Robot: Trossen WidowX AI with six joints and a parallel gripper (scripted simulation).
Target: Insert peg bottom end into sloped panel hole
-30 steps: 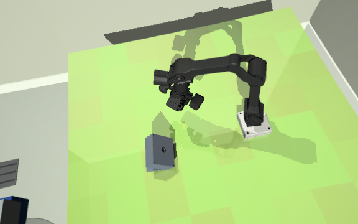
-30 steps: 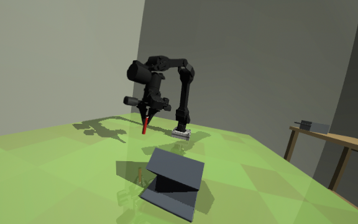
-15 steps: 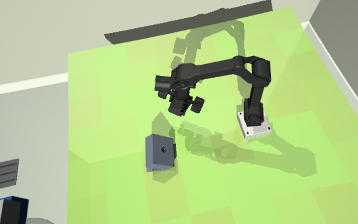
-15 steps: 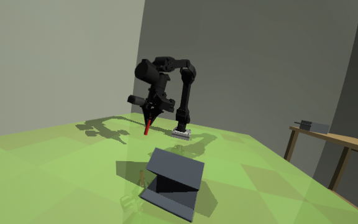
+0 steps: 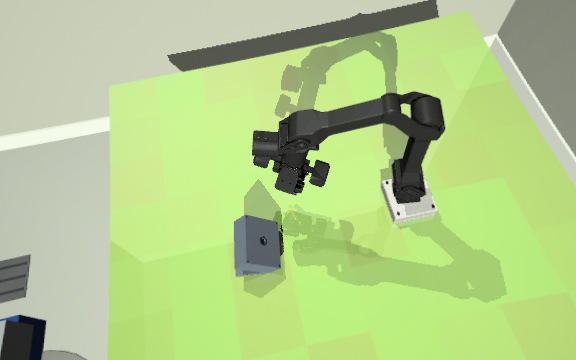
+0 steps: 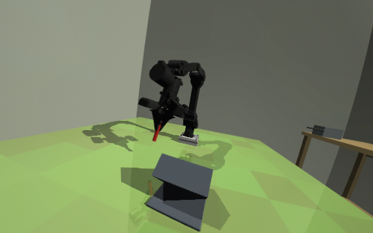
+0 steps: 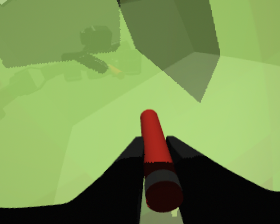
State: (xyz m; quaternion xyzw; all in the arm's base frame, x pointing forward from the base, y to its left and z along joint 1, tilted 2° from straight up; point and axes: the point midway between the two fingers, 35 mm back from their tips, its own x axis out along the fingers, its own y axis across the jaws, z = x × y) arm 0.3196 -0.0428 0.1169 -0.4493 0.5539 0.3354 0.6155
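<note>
The grey sloped panel lies 16 cm to the left of my gripper tip, 10 cm ahead of it and 7 cm below it. From my gripper tip the other things lie so: red round peg 2 cm above.
</note>
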